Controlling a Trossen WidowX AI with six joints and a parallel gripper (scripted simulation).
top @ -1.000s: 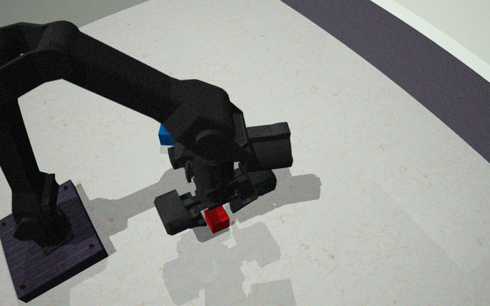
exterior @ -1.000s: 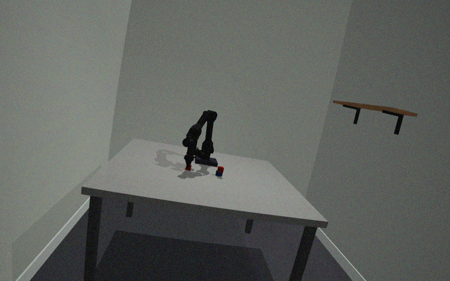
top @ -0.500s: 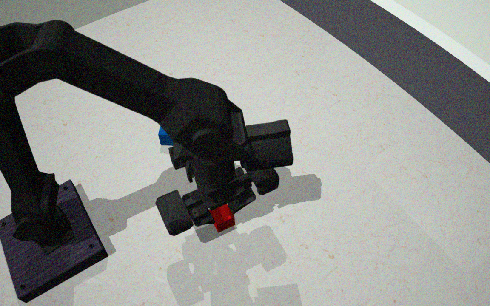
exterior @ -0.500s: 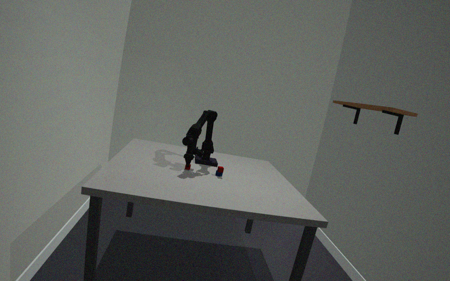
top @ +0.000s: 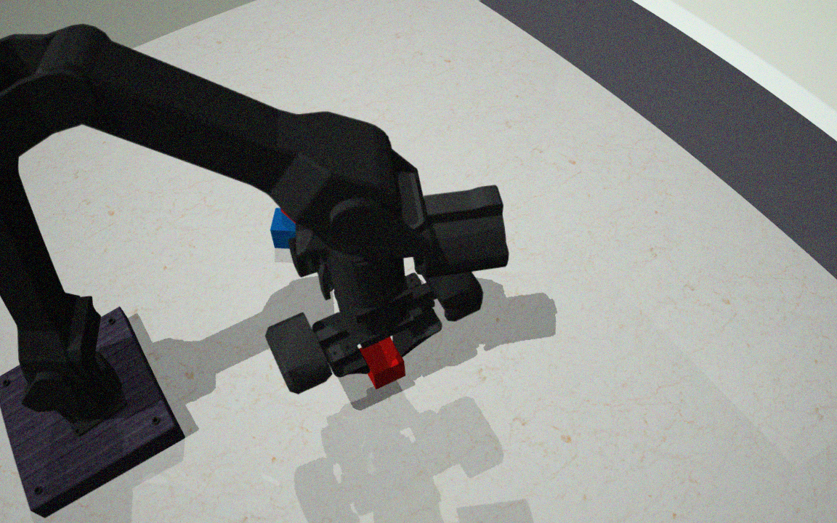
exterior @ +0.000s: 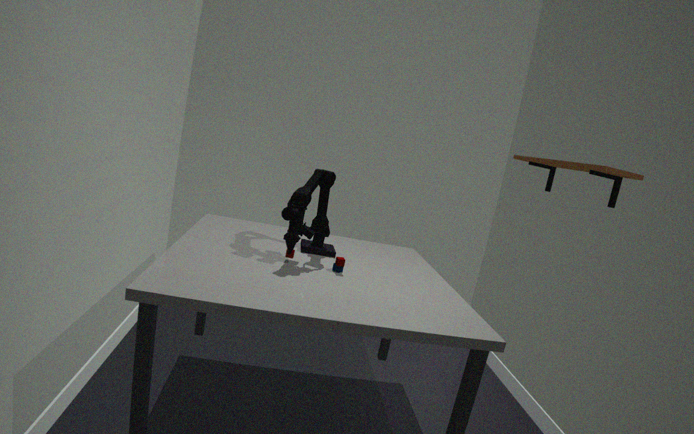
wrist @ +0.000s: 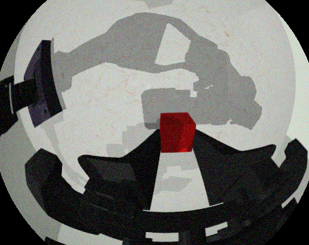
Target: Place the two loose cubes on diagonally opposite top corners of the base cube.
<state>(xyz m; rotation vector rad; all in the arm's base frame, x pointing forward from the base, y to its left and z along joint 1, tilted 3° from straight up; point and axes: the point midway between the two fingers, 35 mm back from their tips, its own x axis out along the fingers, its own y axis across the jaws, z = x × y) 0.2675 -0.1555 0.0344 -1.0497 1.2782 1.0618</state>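
Now: gripper tip 3 cm short of the blue base cube, 22 cm to the right of it and 3 cm above it.
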